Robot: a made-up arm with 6 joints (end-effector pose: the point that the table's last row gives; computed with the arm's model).
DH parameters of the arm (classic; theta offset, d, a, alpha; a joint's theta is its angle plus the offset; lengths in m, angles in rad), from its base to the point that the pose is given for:
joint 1: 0 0.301 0 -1.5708
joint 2: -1.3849 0 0.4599 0
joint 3: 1.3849 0 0.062 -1.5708
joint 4: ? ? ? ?
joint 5: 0 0 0.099 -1.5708
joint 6: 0 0.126 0 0
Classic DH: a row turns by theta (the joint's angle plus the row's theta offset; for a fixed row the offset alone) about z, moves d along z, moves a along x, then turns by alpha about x.
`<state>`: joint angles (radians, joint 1 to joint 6).
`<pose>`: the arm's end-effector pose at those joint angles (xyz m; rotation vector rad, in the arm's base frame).
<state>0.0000 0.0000 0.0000 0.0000 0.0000 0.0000</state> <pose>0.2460 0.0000 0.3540 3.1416 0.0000 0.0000</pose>
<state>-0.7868 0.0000 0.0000 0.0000 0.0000 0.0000</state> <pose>0.1737 -0.1742 0.3540 2.9016 -1.2043 0.0000</pose>
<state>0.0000 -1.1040 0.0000 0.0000 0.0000 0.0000</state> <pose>0.0634 0.0000 0.5445 2.6750 0.0000 1.6474</pose>
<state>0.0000 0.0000 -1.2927 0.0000 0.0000 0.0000</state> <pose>0.5129 0.0000 0.7983 2.5079 0.0000 1.8921</pose>
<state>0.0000 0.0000 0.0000 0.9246 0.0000 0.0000</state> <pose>0.2066 -0.0790 0.3540 2.8118 -1.4012 0.0000</pose>
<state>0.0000 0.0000 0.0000 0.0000 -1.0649 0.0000</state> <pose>0.3052 0.0000 0.5055 2.7067 0.0000 1.5948</pose>
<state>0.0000 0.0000 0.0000 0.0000 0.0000 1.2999</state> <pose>0.2460 0.0000 0.3540 2.5011 -1.9011 0.0000</pose>
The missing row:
joint 4: 0 0.273 0 1.5708
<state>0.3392 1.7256 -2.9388 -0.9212 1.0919 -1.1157</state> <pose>0.8036 0.2276 0.0213 1.3880 1.8482 -0.2623</pose>
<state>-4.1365 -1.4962 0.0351 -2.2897 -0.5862 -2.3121</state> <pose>-0.0267 -0.1691 0.3461 -1.9707 -0.8417 0.8039</pose>
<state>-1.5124 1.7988 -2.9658 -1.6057 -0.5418 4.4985</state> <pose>0.1930 -0.7367 0.0386 0.8664 1.7858 -0.6304</pose>
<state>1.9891 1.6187 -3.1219 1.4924 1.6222 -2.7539</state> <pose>-0.4505 0.6921 0.2214 1.1885 -1.1701 -0.4842</pose>
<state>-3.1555 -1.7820 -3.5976 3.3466 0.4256 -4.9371</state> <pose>0.7810 -0.0186 0.0048 -1.9643 1.8788 -0.4096</pose>
